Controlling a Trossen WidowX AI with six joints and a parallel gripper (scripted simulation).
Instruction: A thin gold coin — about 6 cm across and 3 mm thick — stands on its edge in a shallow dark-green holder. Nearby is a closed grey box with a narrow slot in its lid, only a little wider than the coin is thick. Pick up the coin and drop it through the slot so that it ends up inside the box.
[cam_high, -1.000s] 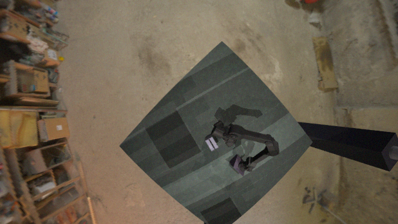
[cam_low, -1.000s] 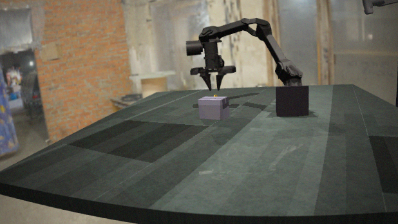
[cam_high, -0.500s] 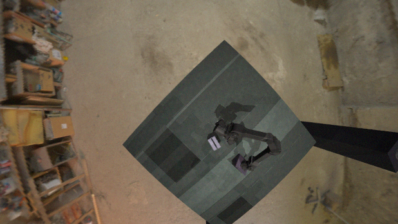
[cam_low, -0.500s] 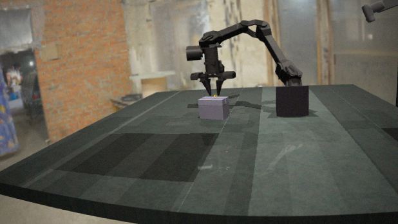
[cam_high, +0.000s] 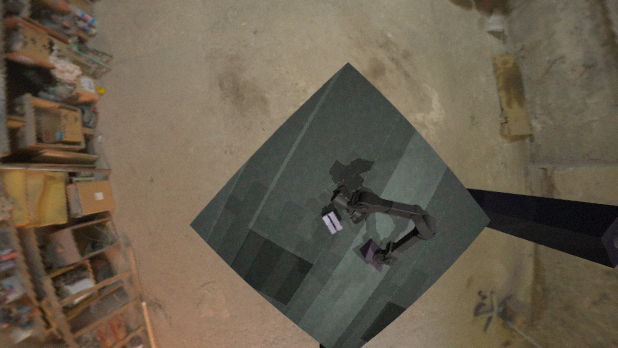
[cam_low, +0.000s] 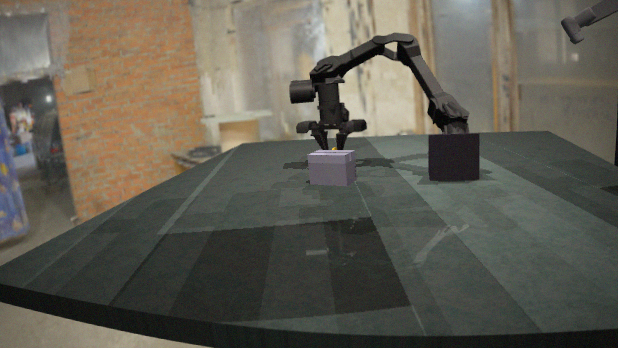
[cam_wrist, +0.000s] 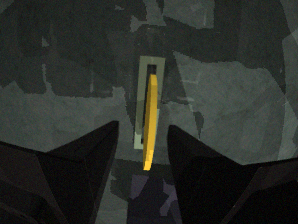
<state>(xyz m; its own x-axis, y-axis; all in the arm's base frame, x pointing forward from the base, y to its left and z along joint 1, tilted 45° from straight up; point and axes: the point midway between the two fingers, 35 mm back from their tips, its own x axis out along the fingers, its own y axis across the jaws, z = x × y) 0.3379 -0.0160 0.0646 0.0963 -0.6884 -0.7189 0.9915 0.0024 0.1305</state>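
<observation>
Now: gripper tip 1 cm above the gold coin.
</observation>
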